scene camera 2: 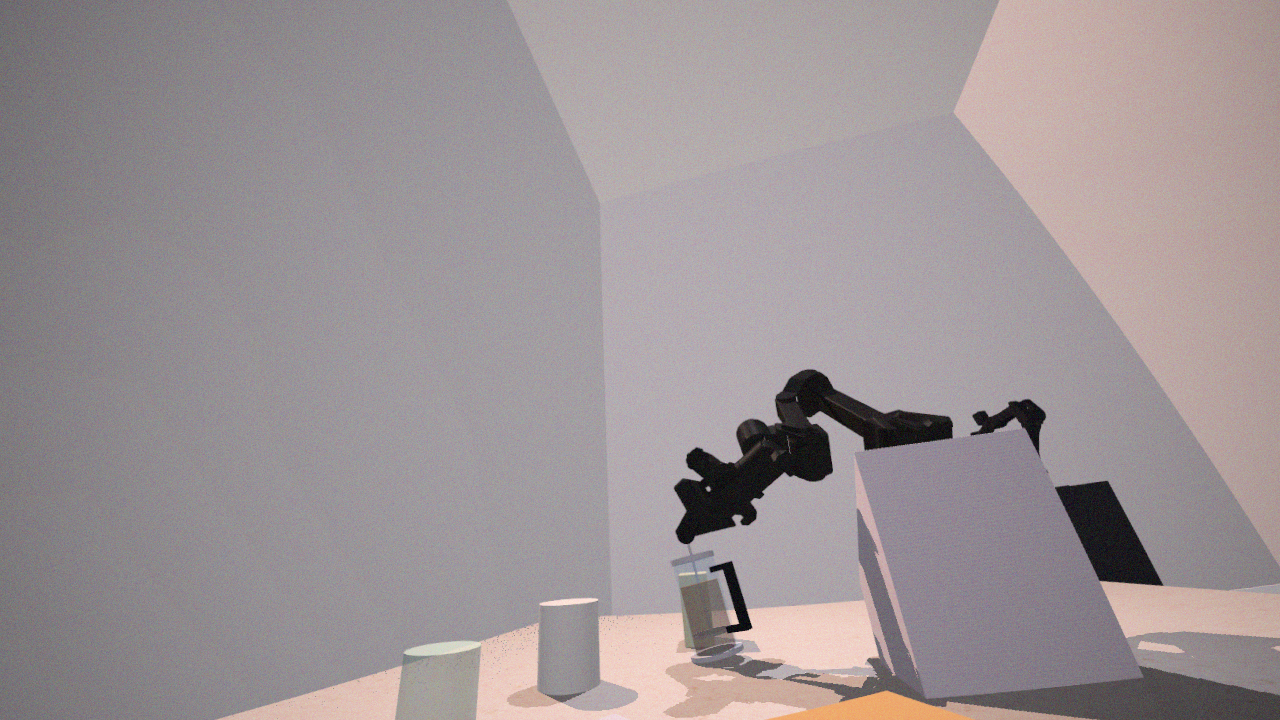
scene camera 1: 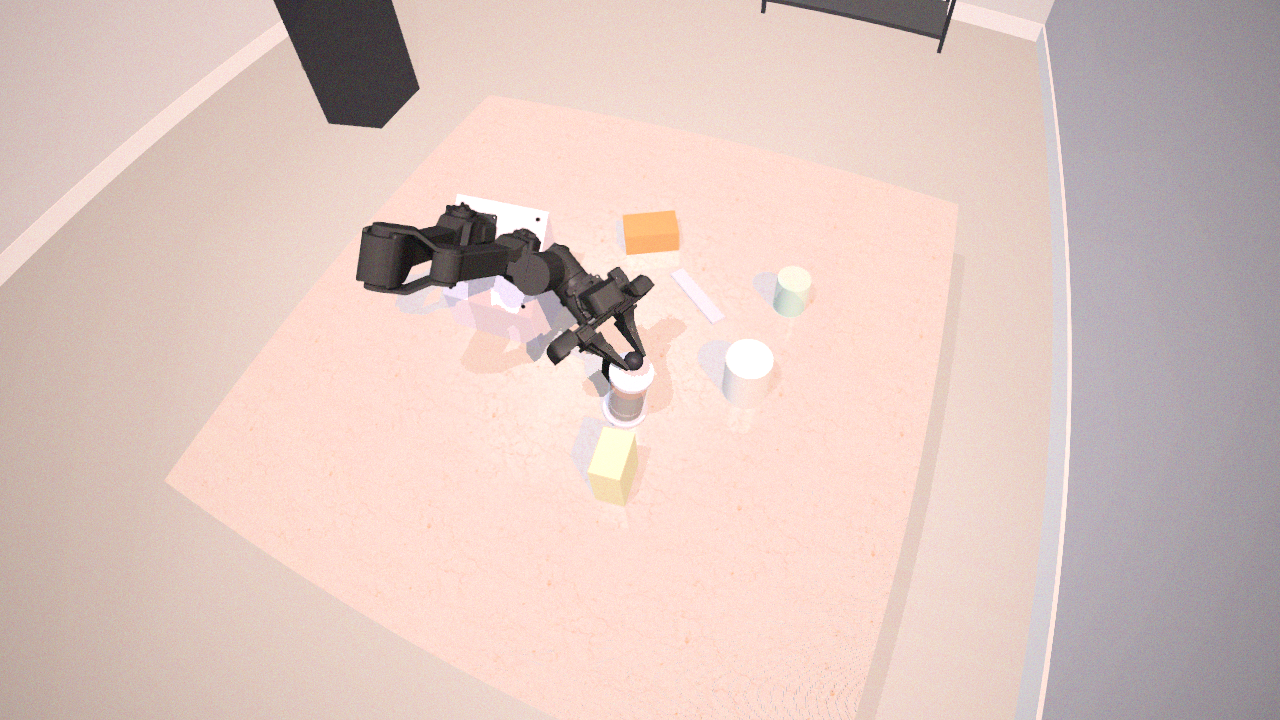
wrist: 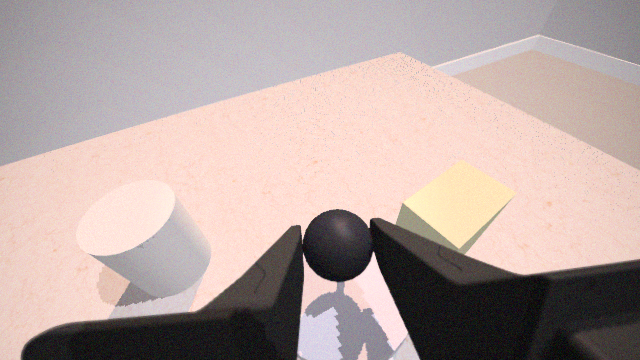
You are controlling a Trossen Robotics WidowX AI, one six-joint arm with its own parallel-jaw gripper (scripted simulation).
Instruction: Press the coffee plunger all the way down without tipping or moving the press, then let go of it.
my gripper: scene camera 2 682, 534; scene camera 1; wrist
glass coffee press: scene camera 2 712, 633; scene camera 1; wrist
same spot on glass coffee press: [wrist: 345, 301] = [scene camera 1: 628, 370]
same spot on my gripper: [wrist: 444, 297] = [scene camera 1: 607, 343]
